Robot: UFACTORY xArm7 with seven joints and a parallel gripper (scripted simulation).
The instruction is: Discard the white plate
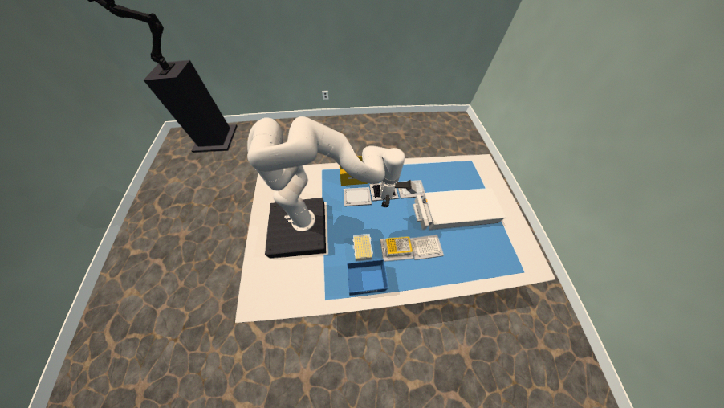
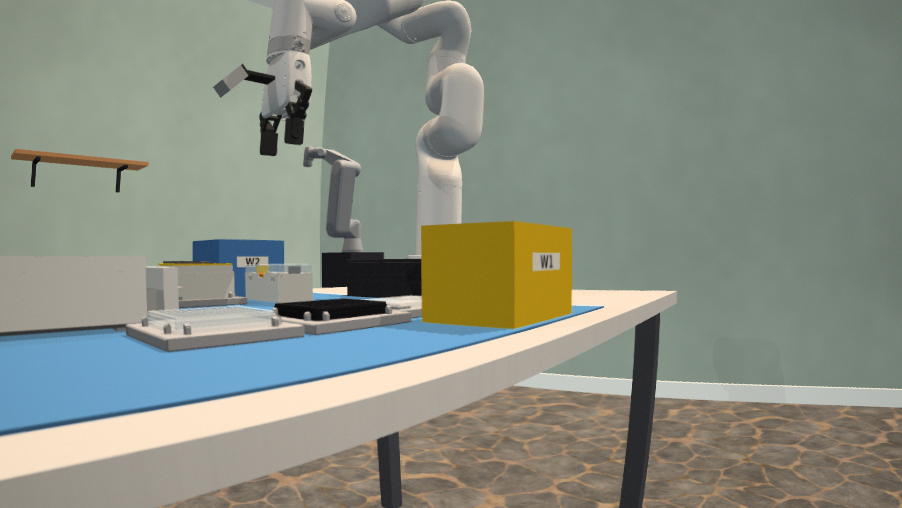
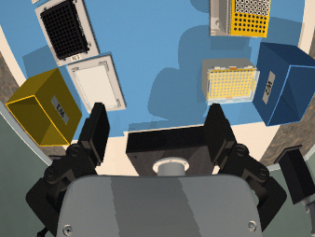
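The white plate lies 24 cm ahead of my hand, 17 cm to the right of it and 24 cm below it. From my hand the other things lie so: grey nest N2: 24 cm ahead, 17 cm to the right, 26 cm below; black plate: 5 cm ahead, 20 cm to the left, 24 cm below; yellow rack: 7 cm ahead, 18 cm to the right, 21 cm below.
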